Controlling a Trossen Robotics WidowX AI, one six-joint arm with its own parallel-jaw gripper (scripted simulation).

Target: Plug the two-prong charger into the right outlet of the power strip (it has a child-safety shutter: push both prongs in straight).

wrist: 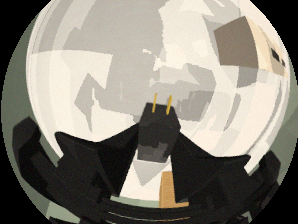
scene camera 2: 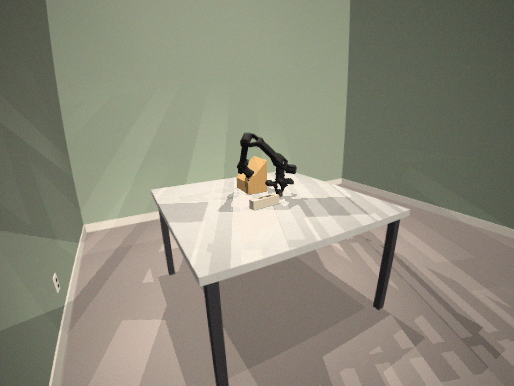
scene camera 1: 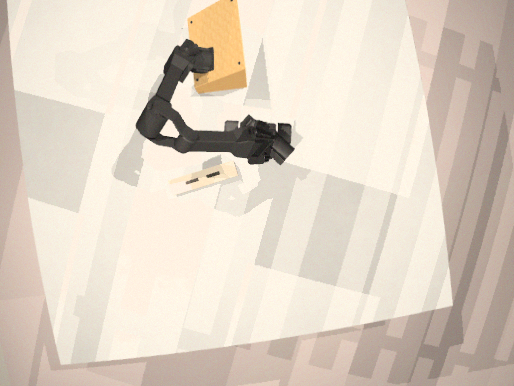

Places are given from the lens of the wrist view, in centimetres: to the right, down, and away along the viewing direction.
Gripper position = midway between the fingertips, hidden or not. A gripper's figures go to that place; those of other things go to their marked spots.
my gripper (wrist: 156, 127): 1, 2, 10
charger (wrist: 158, 128): 1, 1, 6
